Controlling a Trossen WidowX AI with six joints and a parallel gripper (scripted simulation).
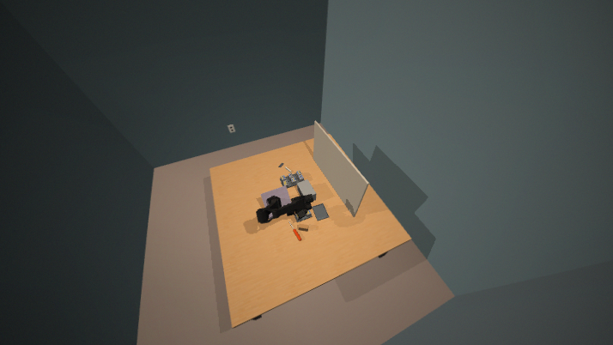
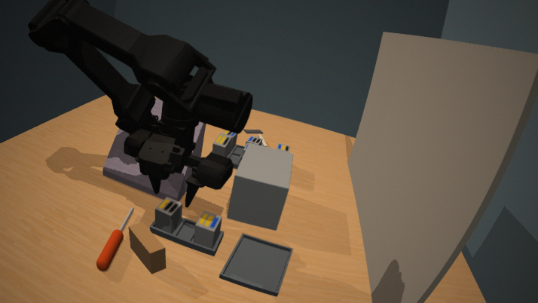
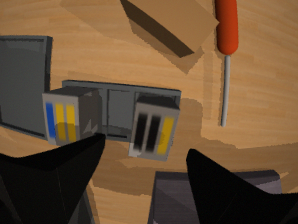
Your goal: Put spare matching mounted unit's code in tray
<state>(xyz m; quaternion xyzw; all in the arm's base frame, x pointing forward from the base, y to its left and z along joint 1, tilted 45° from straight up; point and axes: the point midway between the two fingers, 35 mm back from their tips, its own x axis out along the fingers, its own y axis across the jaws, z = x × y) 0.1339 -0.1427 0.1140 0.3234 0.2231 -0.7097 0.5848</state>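
Right now the grey spare block is 20 mm below my gripper tip. The rest, counted from my gripper tip: dark grey tray 170 mm ahead, 40 mm to the right, 60 mm below; brown block 20 mm behind, 100 mm to the right, 40 mm below; low rack 30 mm ahead, 10 mm to the right, 60 mm below.
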